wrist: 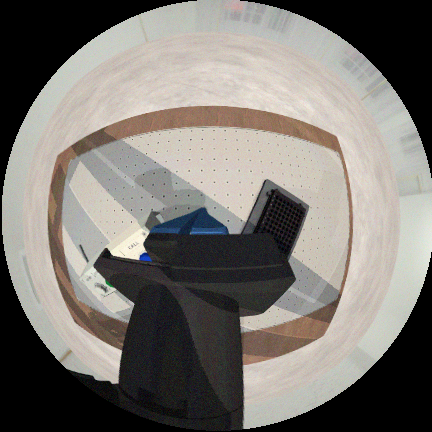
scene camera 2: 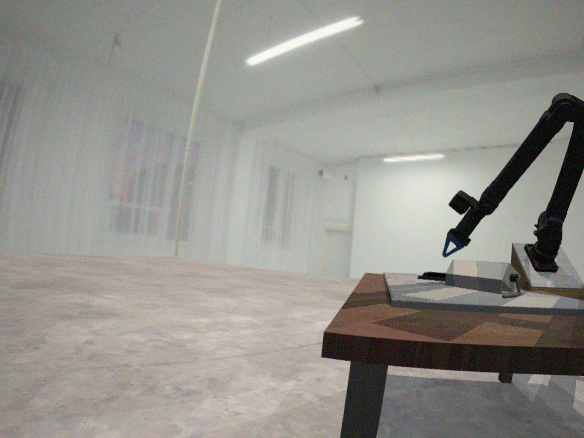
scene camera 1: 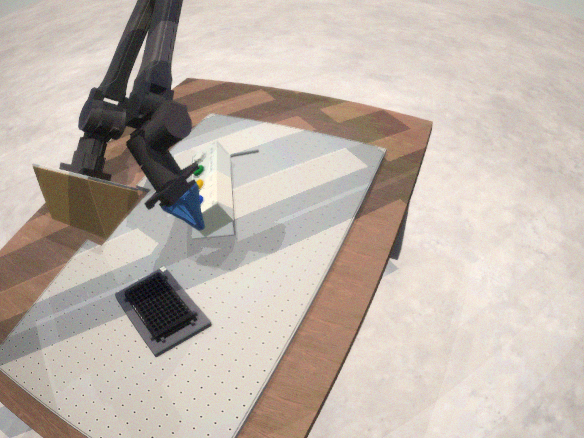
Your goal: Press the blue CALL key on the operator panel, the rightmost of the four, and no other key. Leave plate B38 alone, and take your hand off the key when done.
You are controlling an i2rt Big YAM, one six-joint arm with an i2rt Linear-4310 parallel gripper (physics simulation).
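Seen in the pictures: gripper, between the fingertips: (wrist: pixel 202 212) (scene camera 2: pixel 443 256) (scene camera 1: pixel 201 229); arm's base, origin of its link: (scene camera 2: pixel 539 259) (scene camera 1: pixel 84 175).
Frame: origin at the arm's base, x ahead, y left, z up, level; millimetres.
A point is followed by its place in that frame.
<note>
The operator panel (scene camera 1: pixel 218 187) @(x 314, y 72, z -21 mm) (scene camera 2: pixel 472 275) @(x 306, y 136, z -59 mm) (wrist: pixel 121 245) @(x 309, y 68, z -18 mm) is a pale sloped box. Its blue CALL key (scene camera 1: pixel 201 199) @(x 294, y 36, z -27 mm) (wrist: pixel 145 257) @(x 290, y 35, z -27 mm) is partly hidden by my gripper, at the end of the row nearest the black plate. A yellow key (scene camera 1: pixel 200 184) @(x 270, y 77, z -28 mm) and a green key (scene camera 1: pixel 199 170) @(x 244, y 120, z -29 mm) (wrist: pixel 109 283) @(x 235, y 129, z -31 mm) sit further along; the fourth key is not clear. My gripper (scene camera 1: pixel 202 227) @(x 346, y -54, z -8 mm) (scene camera 2: pixel 444 256) @(x 346, y -54, z -8 mm) (wrist: pixel 202 212) @(x 346, y -54, z -8 mm) is shut and empty, its blue fingertips together. In scene camera 2 the tips hang above the panel's height, apart from it. The black plate (scene camera 1: pixel 162 307) @(x 321, y -191, z -79 mm) (wrist: pixel 282 222) @(x 320, y -195, z -74 mm) lies apart from the panel; its label is unreadable.
The plate rests on a dark grey base (scene camera 1: pixel 195 327) @(x 390, y -200, z -88 mm) on the perforated board (scene camera 1: pixel 260 310) @(x 473, y -117, z -99 mm). A thin lever (scene camera 1: pixel 245 152) @(x 266, y 292, z -93 mm) (scene camera 2: pixel 511 295) @(x 262, y 297, z -94 mm) sticks out beside the panel. The board lies on a wooden table (scene camera 1: pixel 320 360) @(x 598, y -176, z -112 mm). A tilted brown-sided block (scene camera 1: pixel 85 205) @(x 45, y -61, z -27 mm) stands by the arm's base.
</note>
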